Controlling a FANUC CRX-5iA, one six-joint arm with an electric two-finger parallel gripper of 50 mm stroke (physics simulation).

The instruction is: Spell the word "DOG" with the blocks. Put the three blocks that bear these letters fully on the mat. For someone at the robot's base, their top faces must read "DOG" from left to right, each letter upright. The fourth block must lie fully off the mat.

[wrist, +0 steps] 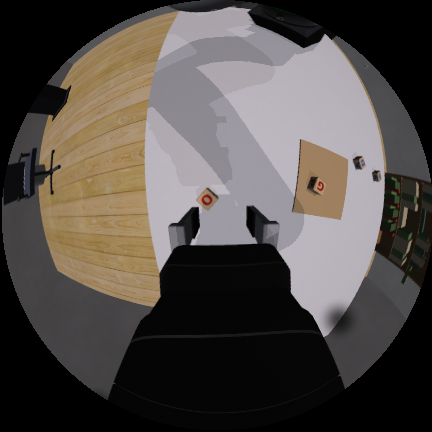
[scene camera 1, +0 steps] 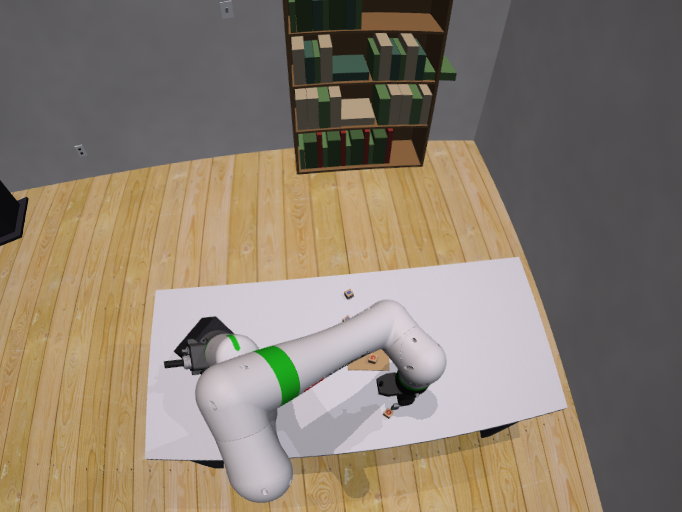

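The brown mat [scene camera 1: 356,364] [wrist: 322,155] lies on the table, partly hidden by the arm in the scene view. The G block [scene camera 1: 372,358] [wrist: 318,185] sits on it, red G up. The O block [scene camera 1: 388,412] [wrist: 207,199] lies off the mat, red O up, turned diagonally to the fingers. My gripper [scene camera 1: 395,406] [wrist: 222,215] is open and empty, above the table close beside the O block. A block with a blue D [scene camera 1: 345,319] [wrist: 359,162] lies off the mat beyond its far edge, partly behind the arm. A fourth block [scene camera 1: 348,293] [wrist: 376,175] lies farther out; its letter is too small to read.
The white table [scene camera 1: 484,330] [wrist: 260,120] carries the robot's black base [scene camera 1: 204,329] at the left. The arm crosses over the table in the scene view. The table's edge nearest the O block is a short way beyond that block. A bookshelf [scene camera 1: 289,82] stands behind the table.
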